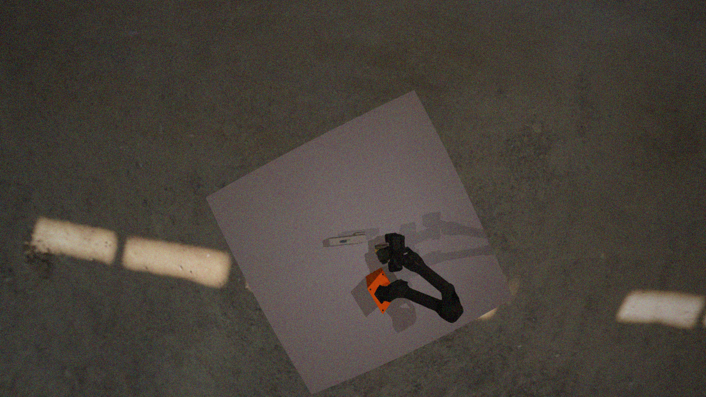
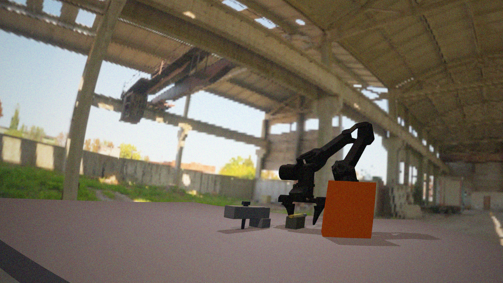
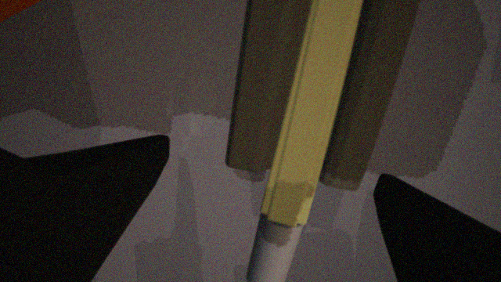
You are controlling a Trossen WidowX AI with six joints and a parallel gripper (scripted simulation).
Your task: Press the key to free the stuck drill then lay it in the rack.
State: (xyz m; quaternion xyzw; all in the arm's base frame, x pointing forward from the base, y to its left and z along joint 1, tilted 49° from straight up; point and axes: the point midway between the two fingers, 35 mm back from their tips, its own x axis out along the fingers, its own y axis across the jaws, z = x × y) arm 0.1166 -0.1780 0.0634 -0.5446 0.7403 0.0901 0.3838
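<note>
Right now my gripper tip is 3 cm to the right of the yellow drill, 3 cm below it and 2 cm short of it. From my gripper tip the other things lie so: rack 4 cm to the left, 3 cm ahead, 1 cm above; then grey fixture block 17 cm ahead, 15 cm to the left, 3 cm above; then black key 18 cm ahead, 17 cm to the left, 4 cm above.
</note>
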